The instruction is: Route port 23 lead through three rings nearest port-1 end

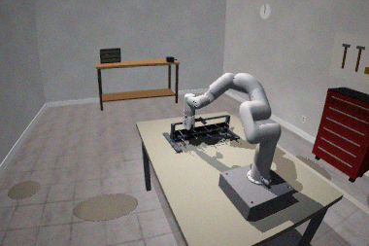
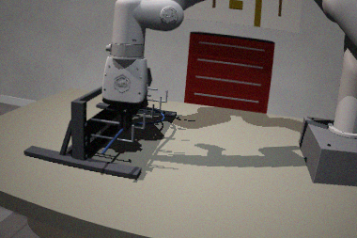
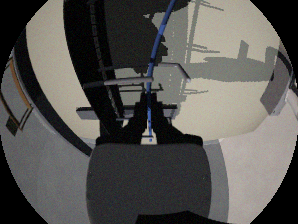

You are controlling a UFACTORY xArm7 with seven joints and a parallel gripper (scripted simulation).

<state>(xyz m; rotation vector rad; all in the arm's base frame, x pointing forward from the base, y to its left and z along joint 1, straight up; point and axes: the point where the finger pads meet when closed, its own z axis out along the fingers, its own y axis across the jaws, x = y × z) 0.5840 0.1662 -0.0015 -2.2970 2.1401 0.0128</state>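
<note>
Now: the rack 14 cm to the right of my hand, 9 cm ahead of it and 2 cm below it.
</note>
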